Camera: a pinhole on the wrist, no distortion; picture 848 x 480 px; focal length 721.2 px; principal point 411.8 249.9 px. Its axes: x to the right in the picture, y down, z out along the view. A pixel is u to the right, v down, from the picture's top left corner.
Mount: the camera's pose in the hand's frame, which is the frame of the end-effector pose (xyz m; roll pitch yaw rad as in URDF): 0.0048 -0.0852 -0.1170 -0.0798 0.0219 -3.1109
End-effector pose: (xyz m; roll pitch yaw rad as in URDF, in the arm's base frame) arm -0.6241 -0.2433 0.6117 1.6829 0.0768 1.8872
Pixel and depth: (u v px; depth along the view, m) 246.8 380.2 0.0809
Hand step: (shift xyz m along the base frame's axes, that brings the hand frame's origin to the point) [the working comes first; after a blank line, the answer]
In the camera's frame: -0.0185 0.0146 0.0809

-0.0508 -0.0015 -0.1023
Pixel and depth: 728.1 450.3 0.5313
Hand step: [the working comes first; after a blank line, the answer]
In the camera's frame: 0.2330 0.1476 0.5313

0.4238 -0.1325 -0.3057
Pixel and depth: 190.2 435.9 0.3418
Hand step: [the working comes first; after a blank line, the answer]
In the camera's frame: -0.1050 0.0882 0.3418

0.1581 0.1452 -0.2280
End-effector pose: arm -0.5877 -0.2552 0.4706 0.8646 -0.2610 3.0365
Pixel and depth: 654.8 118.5 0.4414
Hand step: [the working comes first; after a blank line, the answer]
In the camera's frame: 0.1487 -0.0804 0.4414

0.2235 0.2553 0.1313
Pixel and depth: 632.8 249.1 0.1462
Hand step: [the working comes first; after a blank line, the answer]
In the camera's frame: 0.0448 -0.0002 0.1462

0.0355 0.0815 -0.0658
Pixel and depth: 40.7 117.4 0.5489
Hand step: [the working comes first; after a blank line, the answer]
In the camera's frame: -0.2824 -0.1008 0.5489

-0.1556 0.3694 0.3342
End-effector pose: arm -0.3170 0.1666 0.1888 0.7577 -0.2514 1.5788
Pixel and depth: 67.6 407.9 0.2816
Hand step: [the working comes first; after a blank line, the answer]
In the camera's frame: -0.1344 0.0617 0.2816

0.2300 0.1322 0.0375
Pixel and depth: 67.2 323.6 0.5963
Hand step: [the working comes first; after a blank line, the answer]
In the camera's frame: -0.2849 0.0609 0.5963

0.4616 0.2200 0.2832
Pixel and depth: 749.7 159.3 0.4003
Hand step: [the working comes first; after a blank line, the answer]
In the camera's frame: 0.1876 -0.0503 0.4003

0.2485 -0.2224 0.1019
